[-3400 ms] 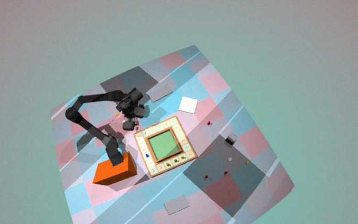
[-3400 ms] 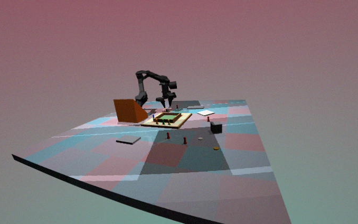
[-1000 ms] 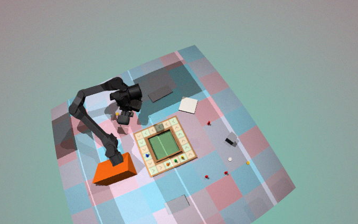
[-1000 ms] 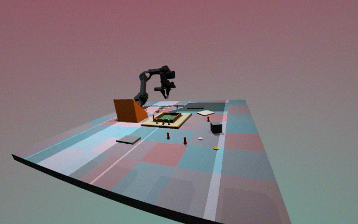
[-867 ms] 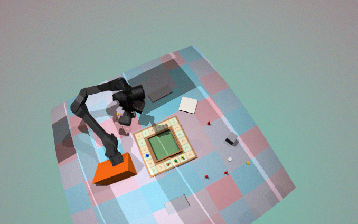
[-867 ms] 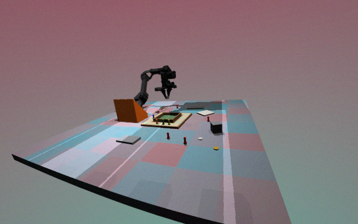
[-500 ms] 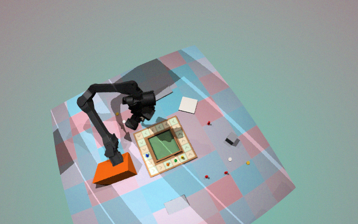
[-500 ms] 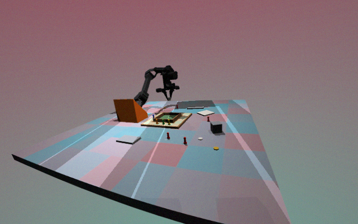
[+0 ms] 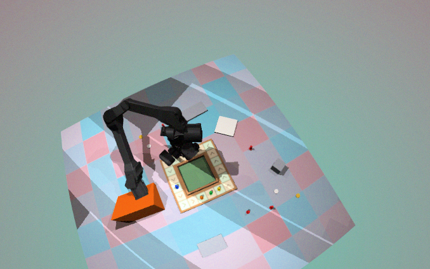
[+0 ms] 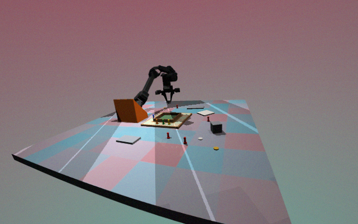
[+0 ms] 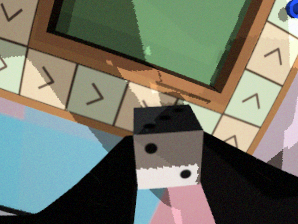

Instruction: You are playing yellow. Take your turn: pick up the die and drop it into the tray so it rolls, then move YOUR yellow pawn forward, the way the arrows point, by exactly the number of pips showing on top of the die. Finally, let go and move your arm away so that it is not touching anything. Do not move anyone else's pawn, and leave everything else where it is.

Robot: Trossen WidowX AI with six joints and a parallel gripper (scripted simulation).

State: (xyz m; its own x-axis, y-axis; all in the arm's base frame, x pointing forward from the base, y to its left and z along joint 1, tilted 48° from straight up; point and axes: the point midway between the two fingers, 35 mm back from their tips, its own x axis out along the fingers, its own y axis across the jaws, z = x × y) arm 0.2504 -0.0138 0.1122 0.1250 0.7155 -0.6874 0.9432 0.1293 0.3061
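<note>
My gripper tip is 20 cm to the left of the yellow pawn, 9 cm above it and 7 cm short of it. Round my gripper tip: green tray (11 cm below, 9 cm to the right, 1 cm ahead); blue pawn (10 cm to the right, 10 cm behind, 9 cm below); white die (right at my gripper tip).
</note>
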